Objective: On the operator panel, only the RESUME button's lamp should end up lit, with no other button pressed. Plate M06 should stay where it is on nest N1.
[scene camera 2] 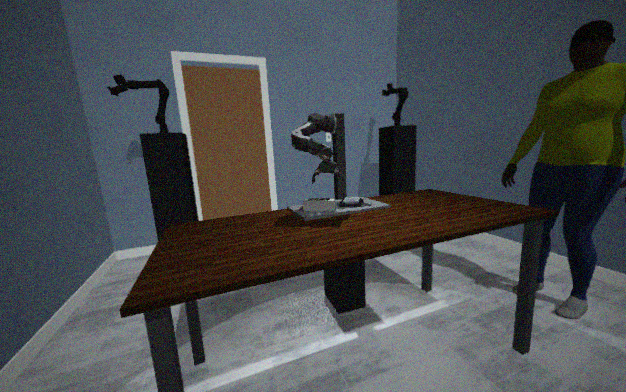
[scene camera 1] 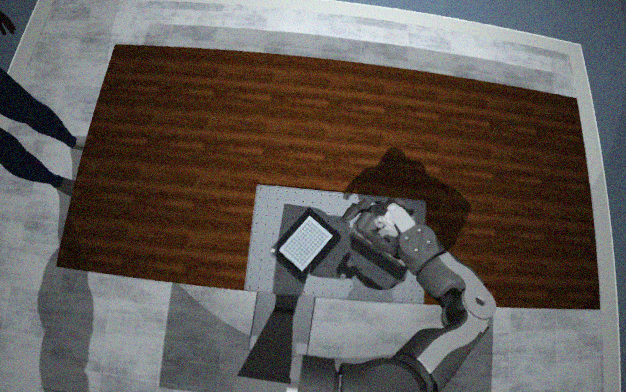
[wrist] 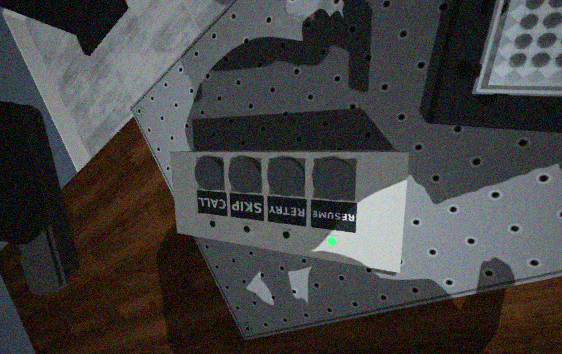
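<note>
The operator panel has four round dark buttons, labelled CALL, SKIP, RETRY and RESUME. The RESUME lamp glows green; the other three lamps are dark. My gripper is open and empty, above the panel, with its fingers spread wide. One finger shows at the left of the wrist view. Plate M06, a white many-welled plate, lies in a dark nest beside the panel. No nest label is legible. The arm hides the panel in scene camera 1.
The perforated grey board carries the panel and nest on the wooden table. Two dark arms stand on black pedestals behind the table. A person stands beyond the table's right end in scene camera 2.
</note>
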